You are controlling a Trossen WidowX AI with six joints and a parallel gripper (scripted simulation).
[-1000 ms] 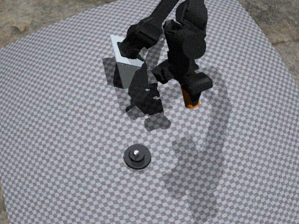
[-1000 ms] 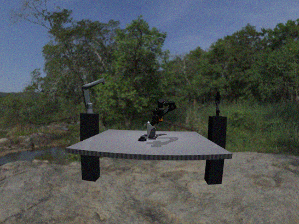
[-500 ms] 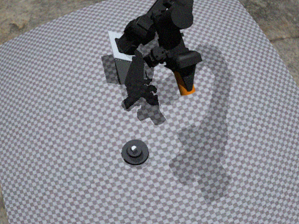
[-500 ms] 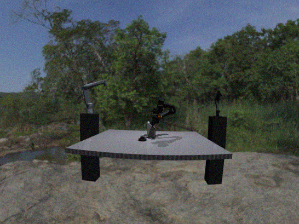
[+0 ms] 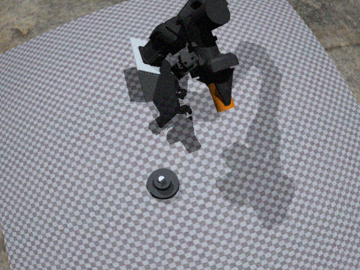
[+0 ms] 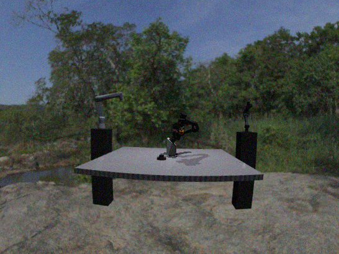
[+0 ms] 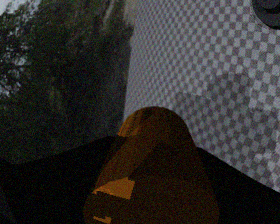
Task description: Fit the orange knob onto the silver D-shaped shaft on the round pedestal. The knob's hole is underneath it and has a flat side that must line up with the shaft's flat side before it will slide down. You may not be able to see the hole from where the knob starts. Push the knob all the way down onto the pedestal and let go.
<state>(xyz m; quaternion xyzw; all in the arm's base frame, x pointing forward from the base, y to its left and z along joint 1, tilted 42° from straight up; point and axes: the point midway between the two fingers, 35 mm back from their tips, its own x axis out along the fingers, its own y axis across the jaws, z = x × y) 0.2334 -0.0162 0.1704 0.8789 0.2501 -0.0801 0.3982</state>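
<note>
Right now my gripper tip is 3 cm past the orange knob and 2 cm below it. Round my gripper tip: round dark pedestal 5 cm ahead, 18 cm to the right, 22 cm below.
</note>
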